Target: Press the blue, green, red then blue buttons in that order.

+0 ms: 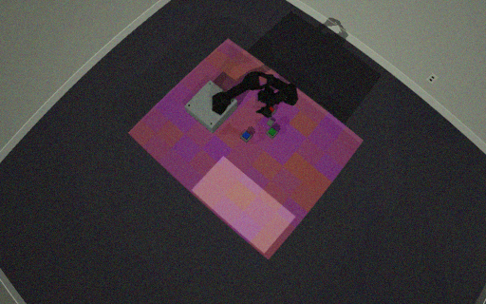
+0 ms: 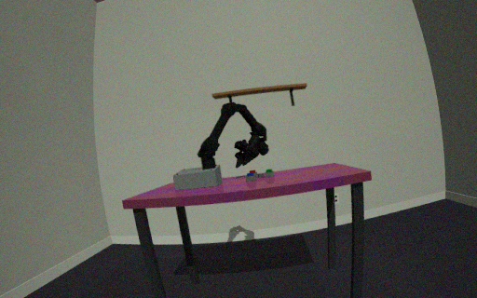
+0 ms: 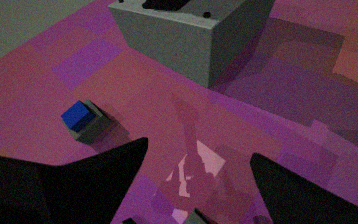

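My gripper tip is 40 mm short of the blue button, 170 mm to the left of it and 40 mm above it. Also, from my gripper tip: green button: 150 mm ahead, 70 mm to the right, 40 mm below.
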